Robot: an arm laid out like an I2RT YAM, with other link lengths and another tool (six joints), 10 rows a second.
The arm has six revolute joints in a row. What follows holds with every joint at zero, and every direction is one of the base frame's. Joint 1 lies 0.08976 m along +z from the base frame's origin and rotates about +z. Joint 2 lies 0.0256 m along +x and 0.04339 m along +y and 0.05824 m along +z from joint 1 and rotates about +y. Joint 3 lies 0.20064 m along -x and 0.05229 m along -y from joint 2 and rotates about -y. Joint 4 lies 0.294 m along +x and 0.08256 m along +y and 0.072 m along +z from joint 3 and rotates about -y. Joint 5 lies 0.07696 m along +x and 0.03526 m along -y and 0.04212 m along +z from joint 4 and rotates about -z. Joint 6 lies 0.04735 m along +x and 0.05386 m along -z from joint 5 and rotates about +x. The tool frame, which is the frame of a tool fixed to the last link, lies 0.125 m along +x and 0.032 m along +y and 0.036 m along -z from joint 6; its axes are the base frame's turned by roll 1.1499, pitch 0.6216 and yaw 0.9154 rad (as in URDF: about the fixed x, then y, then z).
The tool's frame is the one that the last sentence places.
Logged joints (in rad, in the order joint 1, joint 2, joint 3, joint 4, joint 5, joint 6), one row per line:
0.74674, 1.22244, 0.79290, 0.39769, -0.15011, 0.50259
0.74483, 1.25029, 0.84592, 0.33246, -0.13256, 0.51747
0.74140, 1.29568, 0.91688, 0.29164, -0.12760, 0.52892
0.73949, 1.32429, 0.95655, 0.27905, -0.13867, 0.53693
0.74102, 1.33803, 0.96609, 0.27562, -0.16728, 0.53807
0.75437, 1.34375, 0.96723, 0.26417, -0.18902, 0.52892
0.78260, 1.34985, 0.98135, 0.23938, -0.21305, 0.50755
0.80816, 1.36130, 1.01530, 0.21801, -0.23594, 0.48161
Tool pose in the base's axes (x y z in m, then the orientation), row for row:
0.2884, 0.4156, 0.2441, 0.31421, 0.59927, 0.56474, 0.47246
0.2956, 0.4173, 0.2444, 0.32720, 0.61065, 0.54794, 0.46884
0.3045, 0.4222, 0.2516, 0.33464, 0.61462, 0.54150, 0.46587
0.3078, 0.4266, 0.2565, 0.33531, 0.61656, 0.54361, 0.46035
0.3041, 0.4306, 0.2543, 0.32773, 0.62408, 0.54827, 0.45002
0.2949, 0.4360, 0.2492, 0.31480, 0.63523, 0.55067, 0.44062
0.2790, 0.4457, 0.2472, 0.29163, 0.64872, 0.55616, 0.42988
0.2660, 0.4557, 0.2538, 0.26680, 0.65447, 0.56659, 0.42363
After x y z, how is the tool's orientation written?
As a quaternion, x y z w.
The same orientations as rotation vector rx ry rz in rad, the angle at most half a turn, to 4 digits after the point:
0.7691, 1.4669, 1.3824
0.8022, 1.4972, 1.3434
0.8216, 1.5089, 1.3294
0.8252, 1.5174, 1.3379
0.8103, 1.5431, 1.3556
0.7817, 1.5773, 1.3673
0.7277, 1.6187, 1.3877
0.6676, 1.6377, 1.4178

